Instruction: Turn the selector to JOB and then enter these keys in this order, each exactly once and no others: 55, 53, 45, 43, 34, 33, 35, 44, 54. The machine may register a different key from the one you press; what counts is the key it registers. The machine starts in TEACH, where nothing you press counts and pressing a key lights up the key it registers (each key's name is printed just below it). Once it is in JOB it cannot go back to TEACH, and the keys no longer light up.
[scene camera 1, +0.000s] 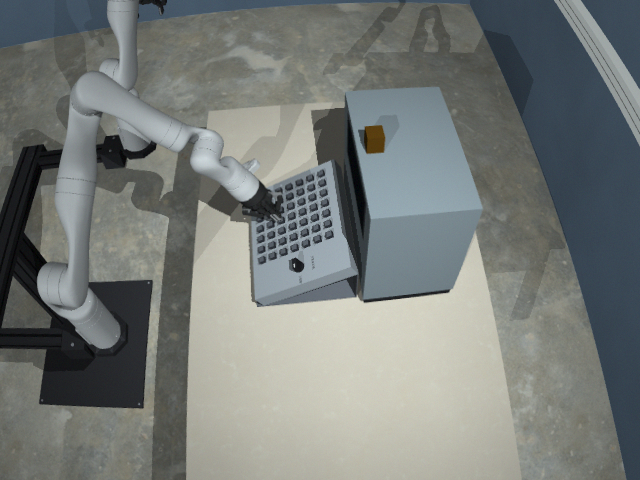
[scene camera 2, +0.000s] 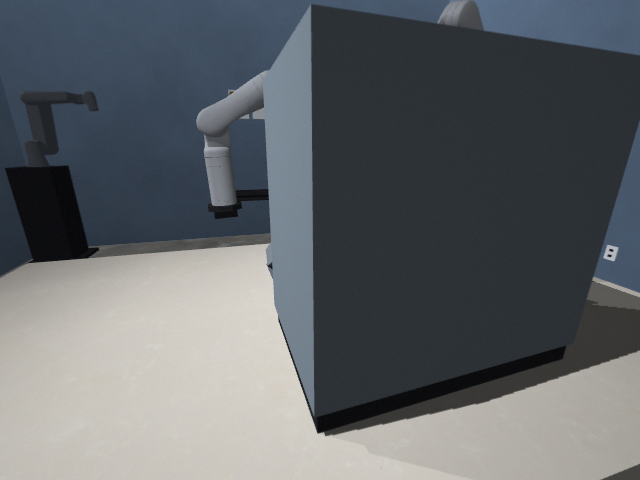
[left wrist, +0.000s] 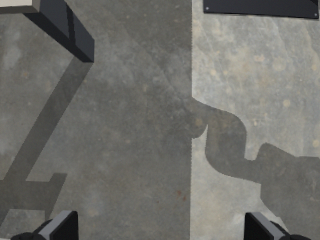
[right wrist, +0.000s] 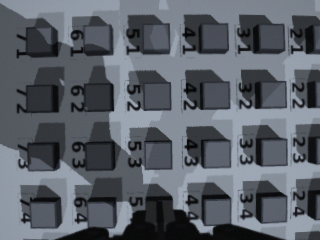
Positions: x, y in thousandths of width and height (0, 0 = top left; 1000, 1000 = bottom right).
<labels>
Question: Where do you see a sloped grey key panel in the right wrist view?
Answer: At 580, 523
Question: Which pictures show my right gripper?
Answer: Scene camera 1 and the right wrist view only.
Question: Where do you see my right gripper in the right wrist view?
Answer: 498, 910
</labels>
